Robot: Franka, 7 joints.
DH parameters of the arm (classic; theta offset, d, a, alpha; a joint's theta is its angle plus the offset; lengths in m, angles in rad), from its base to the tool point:
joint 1: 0 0.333 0 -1.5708
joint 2: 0 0 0 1.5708
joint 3: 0 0.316 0.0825 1.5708
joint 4: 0 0 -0.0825 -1.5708
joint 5: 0 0.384 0 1.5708
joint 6: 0 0 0.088 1.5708
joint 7: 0 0.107 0 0
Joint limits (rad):
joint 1: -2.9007..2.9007
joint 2: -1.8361..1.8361
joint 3: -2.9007..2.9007
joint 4: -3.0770..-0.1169
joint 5: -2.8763..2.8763
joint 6: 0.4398..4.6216
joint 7: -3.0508..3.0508
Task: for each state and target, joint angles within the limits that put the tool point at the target. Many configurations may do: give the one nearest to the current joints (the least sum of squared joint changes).
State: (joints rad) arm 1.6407 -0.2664 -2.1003 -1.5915 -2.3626 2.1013 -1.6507
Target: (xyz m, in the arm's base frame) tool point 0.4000 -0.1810 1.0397
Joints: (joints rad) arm 1.7017 -0.0113 -2.0368 -0.9587 -2.4328 2.0879 -1.6507
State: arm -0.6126 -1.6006 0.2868 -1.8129 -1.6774 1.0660 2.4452
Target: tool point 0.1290 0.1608 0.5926
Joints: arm -0.6173 -1.5484 1.0730 -2.6271 -1.2205 0.9258 2.4452
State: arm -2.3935 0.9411 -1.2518 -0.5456 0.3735 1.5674 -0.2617
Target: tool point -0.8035 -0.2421 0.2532
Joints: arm -2.5550 1.4966 -1.1121 -0.4763 0.4219 2.1476 -0.2617
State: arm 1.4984 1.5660 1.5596 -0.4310 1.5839 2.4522 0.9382
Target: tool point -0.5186 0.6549 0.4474
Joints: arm 1.7637 1.4450 1.6143 -0.7631 1.5803 2.4268 0.9382
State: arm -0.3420 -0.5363 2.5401 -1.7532 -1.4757 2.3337 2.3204
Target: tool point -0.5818 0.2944 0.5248
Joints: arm -0.0859 -0.1826 2.7514 -1.7585 -1.4726 2.3656 2.3204
